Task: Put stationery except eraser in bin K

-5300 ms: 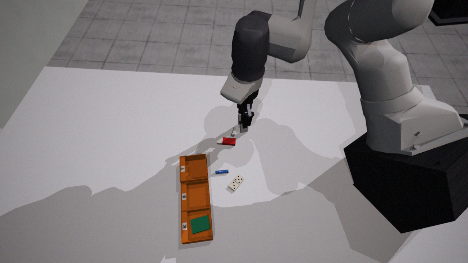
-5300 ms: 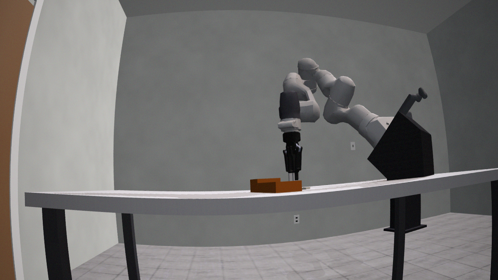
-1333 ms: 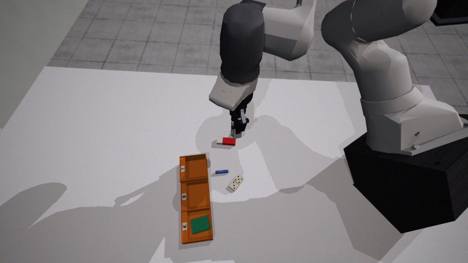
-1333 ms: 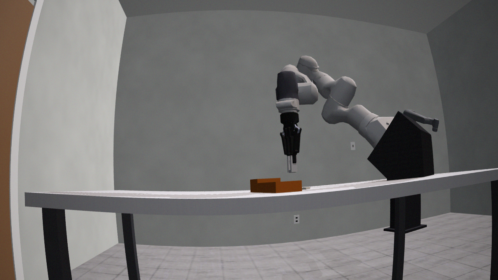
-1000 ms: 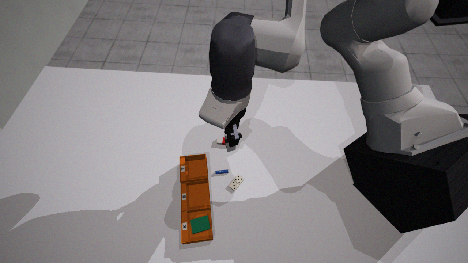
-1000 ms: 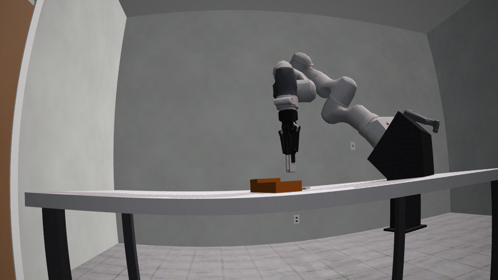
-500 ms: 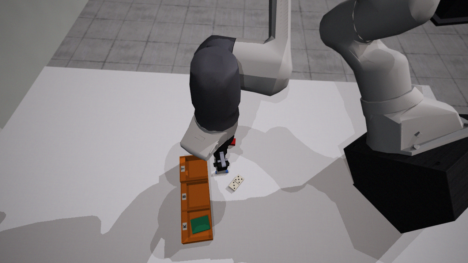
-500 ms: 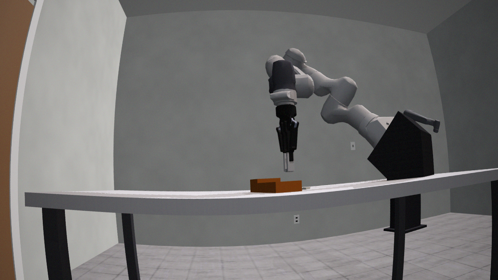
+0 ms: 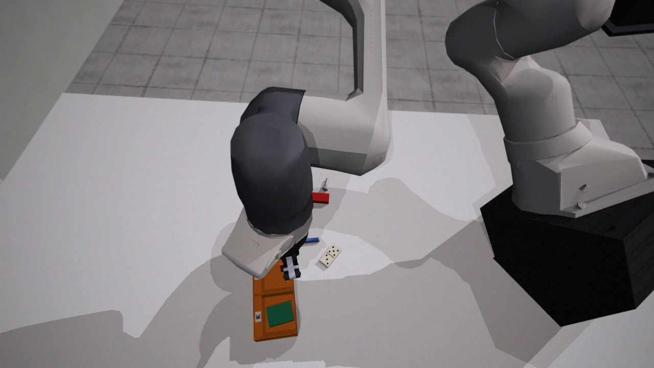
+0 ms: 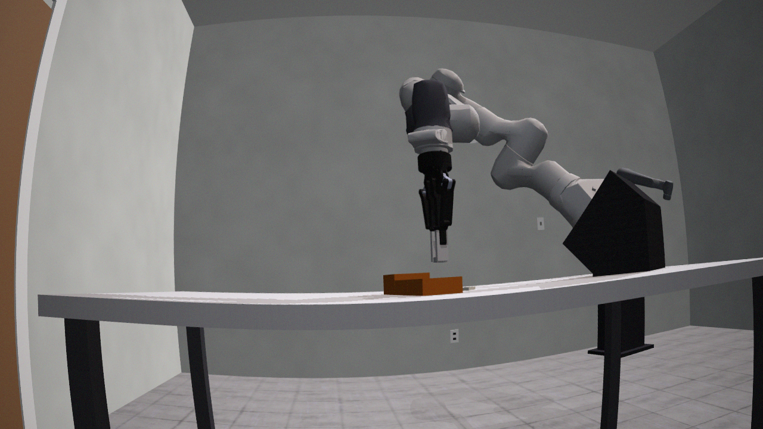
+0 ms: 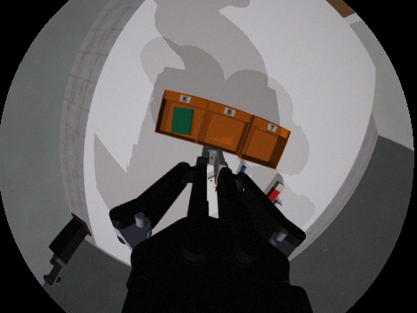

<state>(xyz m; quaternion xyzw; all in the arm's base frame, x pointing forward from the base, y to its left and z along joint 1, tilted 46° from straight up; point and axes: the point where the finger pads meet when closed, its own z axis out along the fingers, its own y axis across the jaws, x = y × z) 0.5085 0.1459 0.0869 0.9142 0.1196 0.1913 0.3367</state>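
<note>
My gripper is now 30 mm short of the green pad, 70 mm to the right of it and 90 mm above it. Also, from my hand: white domino: 90 mm behind, 40 mm to the right, 100 mm below; then tray: 40 mm ahead, 10 mm to the right, 80 mm below; then grey metal thing: 30 mm below.
</note>
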